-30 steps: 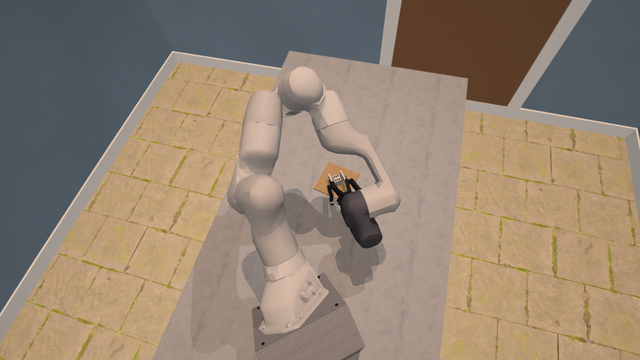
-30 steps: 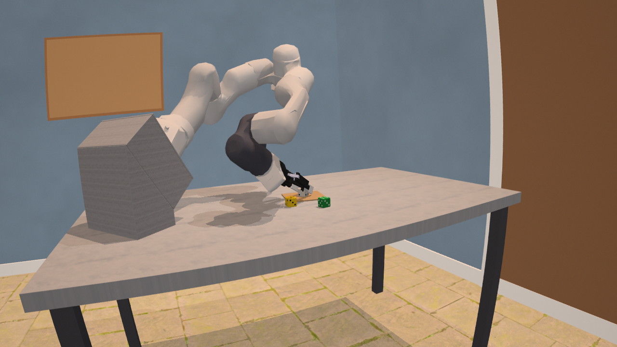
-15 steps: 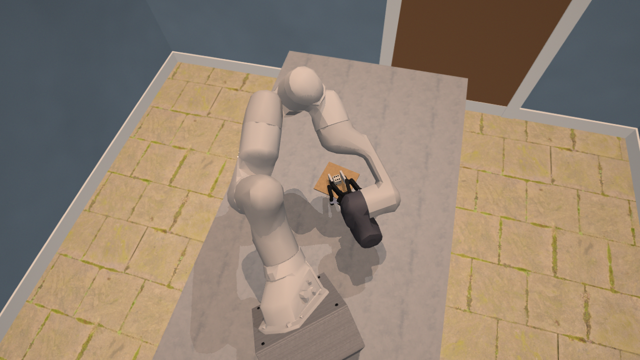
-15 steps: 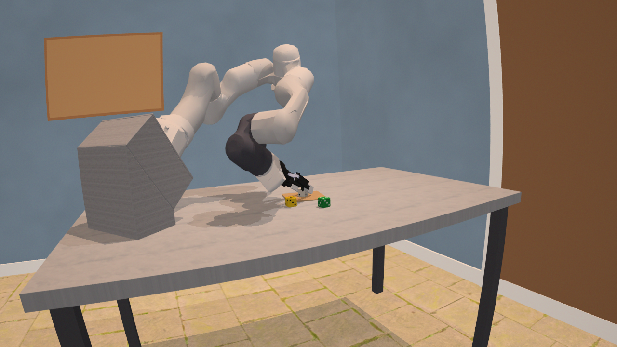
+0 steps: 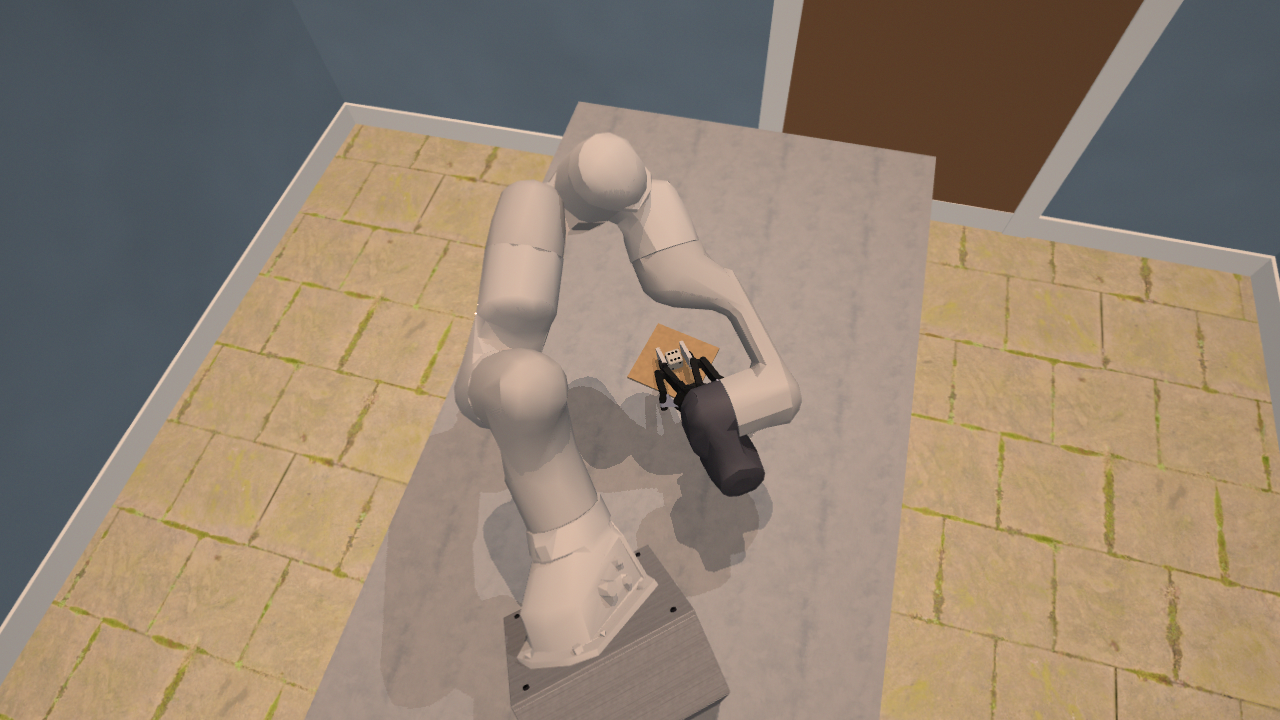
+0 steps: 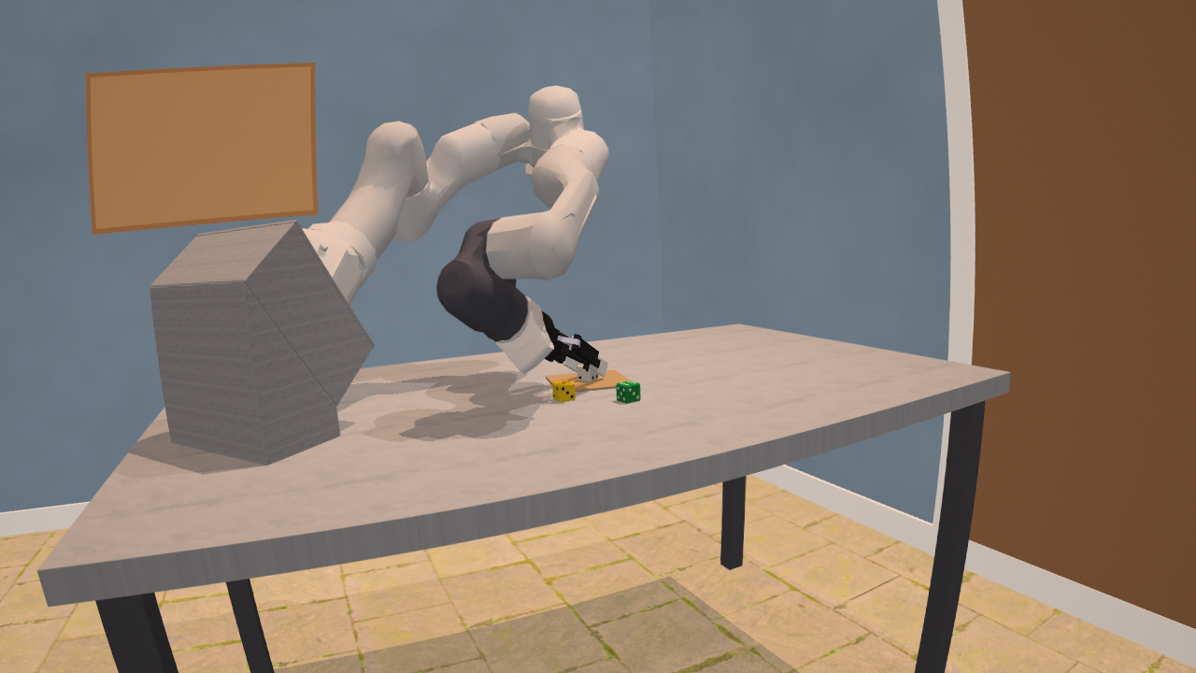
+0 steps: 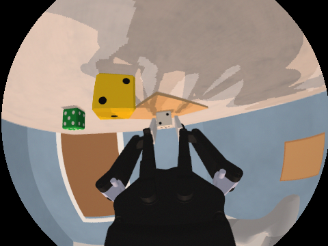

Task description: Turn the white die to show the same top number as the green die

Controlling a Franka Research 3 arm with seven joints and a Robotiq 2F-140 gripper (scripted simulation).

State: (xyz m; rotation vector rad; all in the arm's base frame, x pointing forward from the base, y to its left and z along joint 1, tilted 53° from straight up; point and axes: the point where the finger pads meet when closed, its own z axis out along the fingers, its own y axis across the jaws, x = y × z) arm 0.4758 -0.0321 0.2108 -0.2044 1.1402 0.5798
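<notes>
Now: hand 20 mm above the white die. The rest, counted from my hand: mat: 30 mm below, 10 mm ahead; yellow die: 110 mm to the right, 70 mm behind, 20 mm below; green die: 160 mm to the right, 30 mm ahead, 20 mm below.
</notes>
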